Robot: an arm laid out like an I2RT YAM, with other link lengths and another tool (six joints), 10 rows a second.
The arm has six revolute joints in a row. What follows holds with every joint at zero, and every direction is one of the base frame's. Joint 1 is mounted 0.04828 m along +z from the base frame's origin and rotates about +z. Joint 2 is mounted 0.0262 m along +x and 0.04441 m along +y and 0.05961 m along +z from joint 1 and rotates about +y. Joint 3 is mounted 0.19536 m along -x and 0.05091 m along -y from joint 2 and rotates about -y. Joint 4 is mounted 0.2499 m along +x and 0.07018 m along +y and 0.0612 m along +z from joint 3 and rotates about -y. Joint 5 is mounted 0.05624 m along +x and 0.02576 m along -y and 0.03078 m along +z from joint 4 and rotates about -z. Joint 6 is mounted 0.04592 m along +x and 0.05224 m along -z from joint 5 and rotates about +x. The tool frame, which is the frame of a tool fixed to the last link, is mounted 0.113 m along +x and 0.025 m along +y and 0.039 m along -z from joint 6; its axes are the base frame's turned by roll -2.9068, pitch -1.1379 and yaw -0.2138 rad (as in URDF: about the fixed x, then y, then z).
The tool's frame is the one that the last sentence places.
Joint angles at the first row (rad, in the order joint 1, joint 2, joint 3, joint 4, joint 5, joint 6):
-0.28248, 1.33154, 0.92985, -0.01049, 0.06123, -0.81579
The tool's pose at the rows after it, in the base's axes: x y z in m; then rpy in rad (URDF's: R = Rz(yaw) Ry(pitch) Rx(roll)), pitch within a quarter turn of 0, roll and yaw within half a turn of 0:
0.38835 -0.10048 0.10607 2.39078 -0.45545 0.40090
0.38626 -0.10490 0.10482 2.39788 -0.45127 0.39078
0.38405 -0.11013 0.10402 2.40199 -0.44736 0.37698
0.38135 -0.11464 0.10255 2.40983 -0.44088 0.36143
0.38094 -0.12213 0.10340 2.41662 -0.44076 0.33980
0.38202 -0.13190 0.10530 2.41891 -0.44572 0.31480
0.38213 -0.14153 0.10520 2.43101 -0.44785 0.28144
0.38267 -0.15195 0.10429 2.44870 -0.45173 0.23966
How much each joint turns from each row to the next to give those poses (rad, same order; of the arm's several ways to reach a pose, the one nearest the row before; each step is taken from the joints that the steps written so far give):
-0.01793, 0.00001, -0.00039, -0.01982, -0.01259, 0.00001
-0.01525, -0.00001, 0.00001, -0.00727, -0.00839, -0.00153
-0.01526, -0.00001, 0.00035, -0.00571, -0.00304, -0.00114
-0.01373, 0.00041, 0.00080, -0.00992, -0.00191, 0.00039
-0.01948, 0.01184, 0.01603, -0.00839, -0.00270, 0.00379
-0.02251, 0.01902, 0.02210, -0.00078, -0.00076, 0.00497
-0.02288, 0.02215, 0.02253, -0.00610, 0.00039, 0.01106
-0.02366, 0.02900, 0.02709, -0.00572, 0.00267, 0.01793

